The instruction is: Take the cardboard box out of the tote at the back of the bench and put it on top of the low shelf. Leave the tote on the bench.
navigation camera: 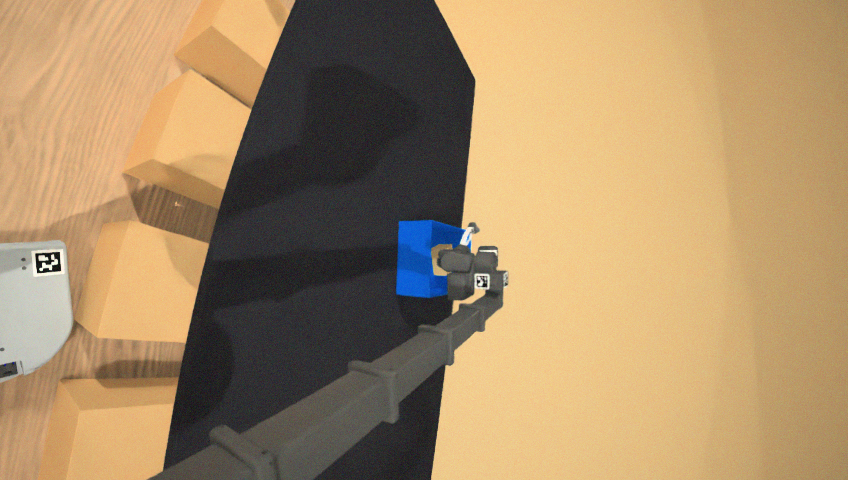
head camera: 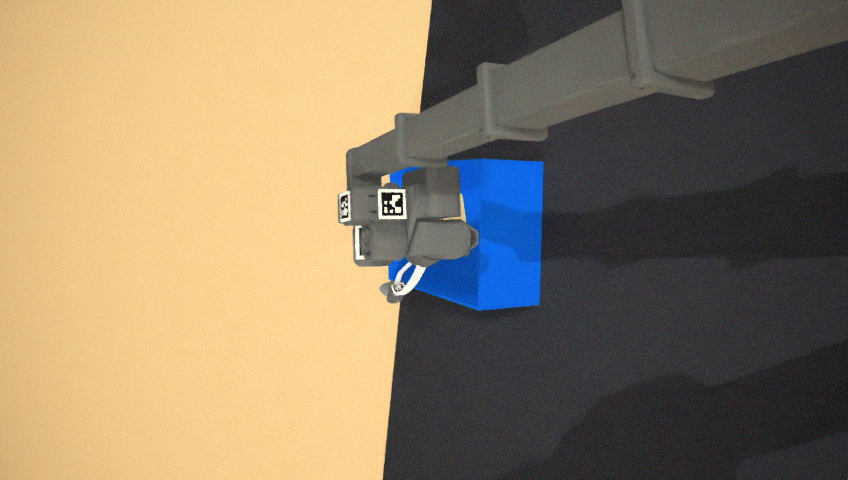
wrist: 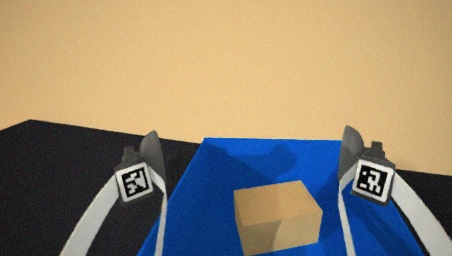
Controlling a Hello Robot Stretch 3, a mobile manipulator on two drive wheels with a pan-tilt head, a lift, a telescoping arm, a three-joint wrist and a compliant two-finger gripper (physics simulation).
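Places are measured from the robot's base along level axes (x left, y back, z up), in centimetres.
Pixels of known places: gripper, fingertip midpoint: (navigation camera: 474, 252).
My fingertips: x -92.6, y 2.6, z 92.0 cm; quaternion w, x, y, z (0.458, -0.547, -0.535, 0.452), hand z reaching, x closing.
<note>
Ahead of a thing's pixels: the offset from my fingertips to its top centre. Level surfaces: height alone.
The cardboard box {dx -5.9, dy +3.1, dz -10.5 cm} (wrist: 277, 215) (navigation camera: 439, 267) sits inside the blue tote {dx +2.2, dy +2.1, dz -5.8 cm} (head camera: 511, 237) (navigation camera: 413, 258) (wrist: 320, 150), a little right of centre in the wrist view. The wrist hides most of it in the head view. The tote stands at the back edge of the dark bench {dz -15.8 cm} (head camera: 624, 333) (navigation camera: 333, 249) (wrist: 75, 175). My gripper (wrist: 249, 148) is open, its fingers spread wide with nothing between the tips. It is above the tote, and the box shows lower in the wrist view between the two fingers. I cannot make out the low shelf in any view.
The telescoping arm (head camera: 571, 77) (navigation camera: 333, 404) reaches across the bench to the tote. Several tan block-shaped objects (navigation camera: 148, 279) stand on the wooden floor {dz -91.9 cm} (navigation camera: 71, 89) along the bench's near side. Part of the robot's base (navigation camera: 29, 303) shows at the left of the navigation view.
</note>
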